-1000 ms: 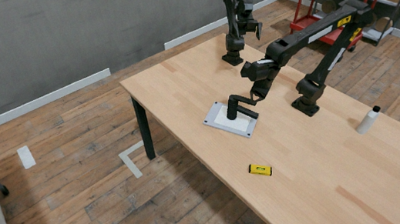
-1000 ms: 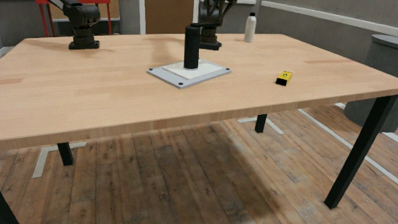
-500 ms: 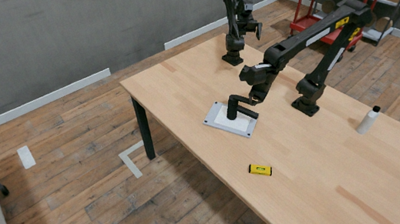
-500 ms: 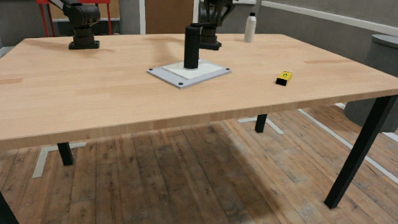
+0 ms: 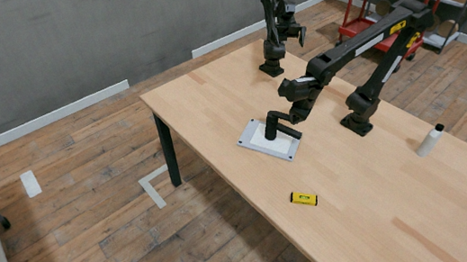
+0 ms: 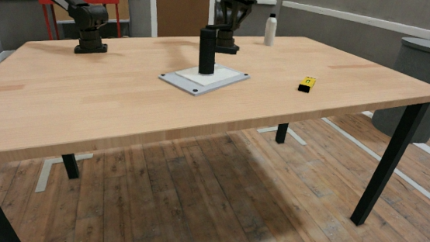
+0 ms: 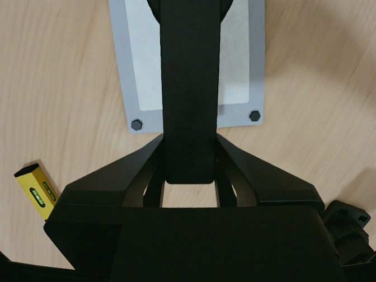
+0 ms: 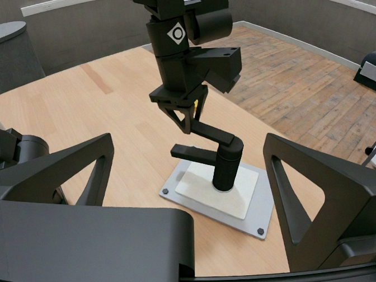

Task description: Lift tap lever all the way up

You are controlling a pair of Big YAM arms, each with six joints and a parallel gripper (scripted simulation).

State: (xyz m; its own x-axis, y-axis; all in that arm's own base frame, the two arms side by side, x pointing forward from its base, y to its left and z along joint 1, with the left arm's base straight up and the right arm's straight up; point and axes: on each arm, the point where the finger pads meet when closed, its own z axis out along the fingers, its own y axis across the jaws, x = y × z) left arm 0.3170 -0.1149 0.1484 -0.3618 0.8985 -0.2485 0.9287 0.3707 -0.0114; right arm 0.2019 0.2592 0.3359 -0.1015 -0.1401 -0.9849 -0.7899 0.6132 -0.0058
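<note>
Now: the black tap 6 cm to the right of my left hand, 4 cm below it and 2 cm ahead of it. Also, from my left hand: grey base plate 14 cm below, 8 cm to the right, 4 cm ahead; white bottle 41 cm behind, 36 cm to the left, 5 cm below.
</note>
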